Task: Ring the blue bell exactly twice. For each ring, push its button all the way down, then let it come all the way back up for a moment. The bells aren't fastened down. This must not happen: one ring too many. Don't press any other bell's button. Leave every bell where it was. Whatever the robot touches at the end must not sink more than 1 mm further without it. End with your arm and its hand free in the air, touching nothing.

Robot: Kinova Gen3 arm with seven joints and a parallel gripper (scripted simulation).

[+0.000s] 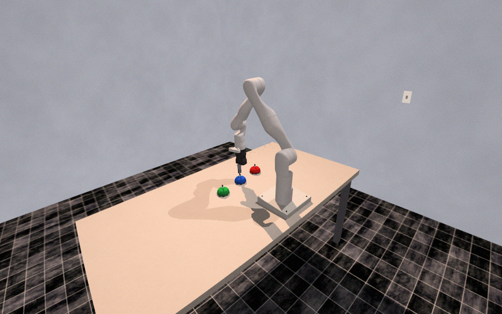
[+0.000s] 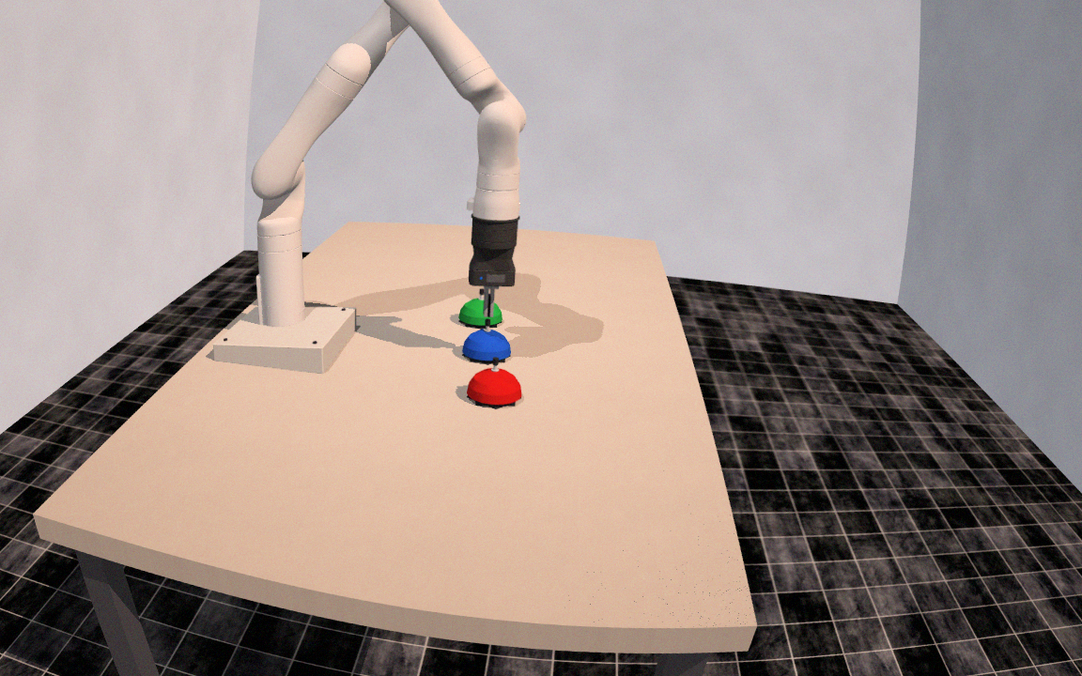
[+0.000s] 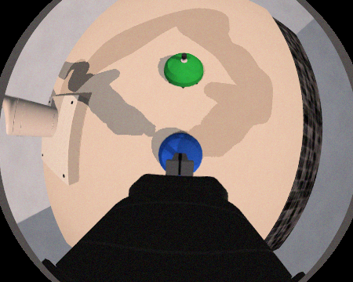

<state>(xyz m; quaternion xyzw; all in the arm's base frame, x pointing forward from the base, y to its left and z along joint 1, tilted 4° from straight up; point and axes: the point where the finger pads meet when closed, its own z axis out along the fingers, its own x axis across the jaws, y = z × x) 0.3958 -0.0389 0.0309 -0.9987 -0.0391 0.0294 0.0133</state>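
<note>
The blue bell lies 5 cm below my hand. Also, from my hand: red bell: 1 cm ahead, 18 cm to the right, 5 cm below; then green bell: 1 cm behind, 18 cm to the left, 5 cm below.
</note>
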